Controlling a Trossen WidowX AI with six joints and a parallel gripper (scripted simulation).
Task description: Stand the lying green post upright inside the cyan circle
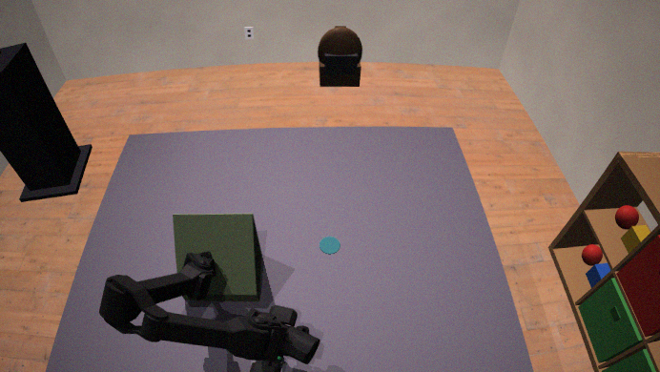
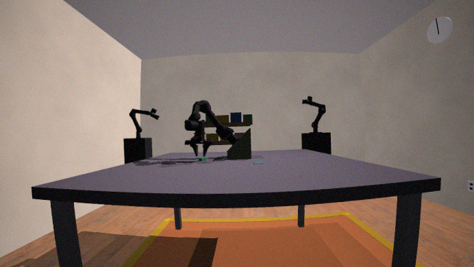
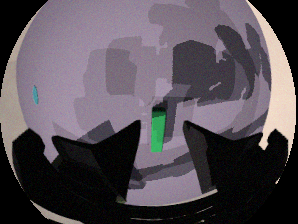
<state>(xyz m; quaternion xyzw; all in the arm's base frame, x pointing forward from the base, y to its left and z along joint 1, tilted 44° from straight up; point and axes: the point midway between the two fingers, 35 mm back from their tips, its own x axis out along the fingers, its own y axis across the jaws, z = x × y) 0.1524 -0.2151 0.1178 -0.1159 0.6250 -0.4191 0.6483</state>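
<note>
Right now the green post is 5 cm below my hand, 2 cm behind it and 1 cm to the left of it. The rest, counted from my hand: cyan circle 31 cm to the left, 19 cm ahead, 6 cm below.
</note>
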